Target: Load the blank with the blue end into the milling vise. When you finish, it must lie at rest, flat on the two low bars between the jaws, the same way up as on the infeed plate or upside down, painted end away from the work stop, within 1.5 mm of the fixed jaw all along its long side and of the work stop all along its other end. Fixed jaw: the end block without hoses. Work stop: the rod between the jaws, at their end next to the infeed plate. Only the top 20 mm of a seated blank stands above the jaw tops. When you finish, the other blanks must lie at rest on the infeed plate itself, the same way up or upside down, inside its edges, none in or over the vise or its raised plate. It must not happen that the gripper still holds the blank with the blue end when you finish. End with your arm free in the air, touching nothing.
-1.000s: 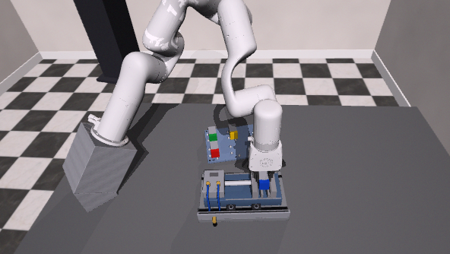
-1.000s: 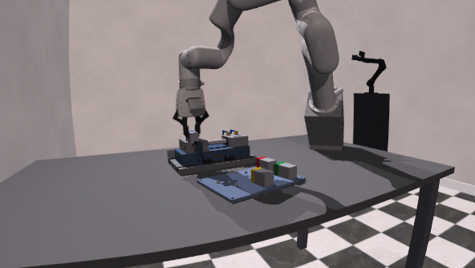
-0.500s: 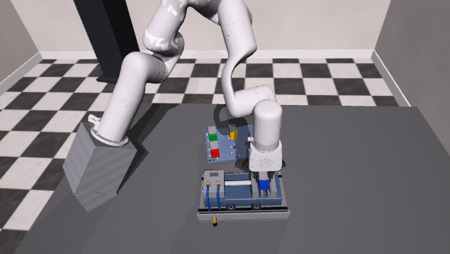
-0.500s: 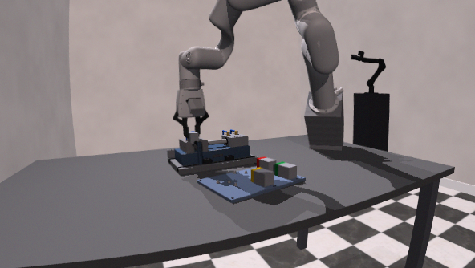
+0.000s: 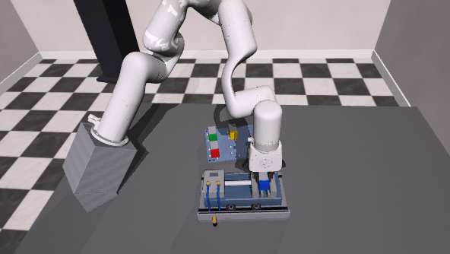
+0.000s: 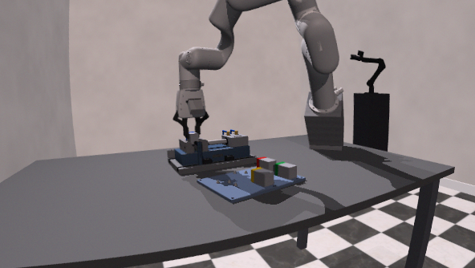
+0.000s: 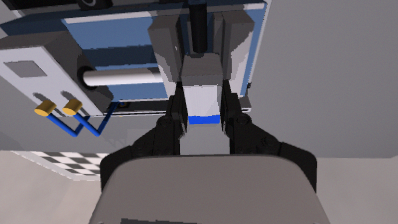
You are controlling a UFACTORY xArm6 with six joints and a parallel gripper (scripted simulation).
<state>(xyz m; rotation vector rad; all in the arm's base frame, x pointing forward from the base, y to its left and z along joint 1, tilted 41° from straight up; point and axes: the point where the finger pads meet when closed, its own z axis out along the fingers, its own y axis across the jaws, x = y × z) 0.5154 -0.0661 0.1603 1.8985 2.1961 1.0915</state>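
The blue-ended blank lies 20 mm below my hand. From my hand the other things lie so: moving jaw (30 mm behind, 50 mm below); hose block (160 mm behind, 40 mm to the right, 50 mm below); fixed jaw (30 mm ahead, 10 mm to the left, 50 mm below).
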